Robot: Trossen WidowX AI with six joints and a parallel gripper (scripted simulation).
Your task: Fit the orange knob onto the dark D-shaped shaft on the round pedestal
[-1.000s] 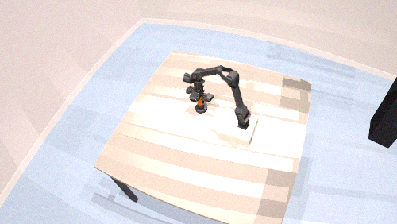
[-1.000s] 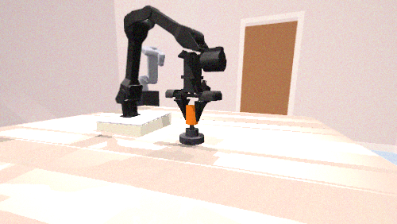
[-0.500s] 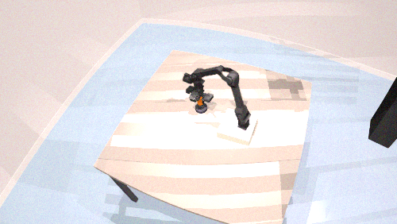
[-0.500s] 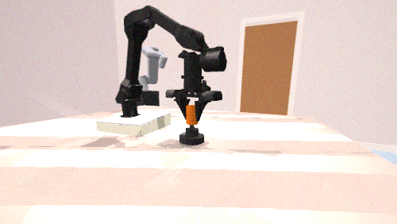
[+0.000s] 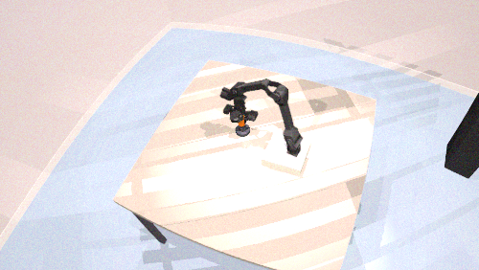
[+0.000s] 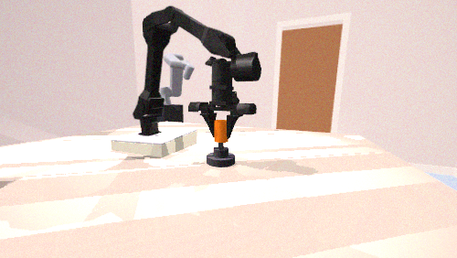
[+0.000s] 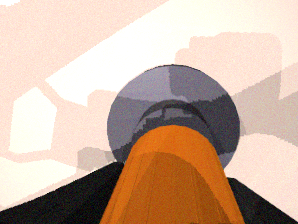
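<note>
Right now the orange knob is 2 cm above my gripper tip. The rest, counted from my gripper tip: pedestal: 4 cm below.
</note>
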